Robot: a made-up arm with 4 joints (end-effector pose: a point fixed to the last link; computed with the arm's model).
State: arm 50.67 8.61 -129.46 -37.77
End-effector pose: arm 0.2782 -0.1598 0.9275 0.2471 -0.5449 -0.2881 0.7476
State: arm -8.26 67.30 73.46 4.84
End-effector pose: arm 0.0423 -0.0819 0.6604 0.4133 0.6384 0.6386 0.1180
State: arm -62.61 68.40 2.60 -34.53
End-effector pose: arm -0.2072 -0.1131 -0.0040 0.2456 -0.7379 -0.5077 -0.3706
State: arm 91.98 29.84 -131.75 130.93
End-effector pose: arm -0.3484 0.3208 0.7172 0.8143 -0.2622 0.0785 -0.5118
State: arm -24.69 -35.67 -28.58 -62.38
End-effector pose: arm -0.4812 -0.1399 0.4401 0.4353 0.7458 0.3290 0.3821
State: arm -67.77 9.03 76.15 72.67
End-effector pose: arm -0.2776 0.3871 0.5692 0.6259 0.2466 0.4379 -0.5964
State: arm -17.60 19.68 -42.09 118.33
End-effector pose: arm 0.1862 0.4506 0.3849 0.3723 0.5905 -0.7132 -0.0646
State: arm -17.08 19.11 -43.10 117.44
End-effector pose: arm 0.1854 0.4498 0.3892 0.3648 0.5914 -0.7172 -0.0538
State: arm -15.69 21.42 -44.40 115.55
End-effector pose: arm 0.1764 0.4602 0.4019 0.3430 0.6155 -0.7092 -0.0237
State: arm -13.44 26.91 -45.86 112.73
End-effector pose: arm 0.1567 0.4795 0.4210 0.3054 0.6606 -0.6853 0.0270
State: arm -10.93 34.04 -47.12 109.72
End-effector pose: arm 0.1298 0.4982 0.4388 0.2604 0.7097 -0.6490 0.0859
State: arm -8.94 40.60 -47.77 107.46
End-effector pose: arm 0.1048 0.5103 0.4498 0.2227 0.7473 -0.6115 0.1343
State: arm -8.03 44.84 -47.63 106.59
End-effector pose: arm 0.0894 0.5163 0.4542 0.2038 0.7684 -0.5858 0.1578
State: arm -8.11 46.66 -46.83 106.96
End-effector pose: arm 0.0842 0.5195 0.4546 0.2038 0.7766 -0.5749 0.1576
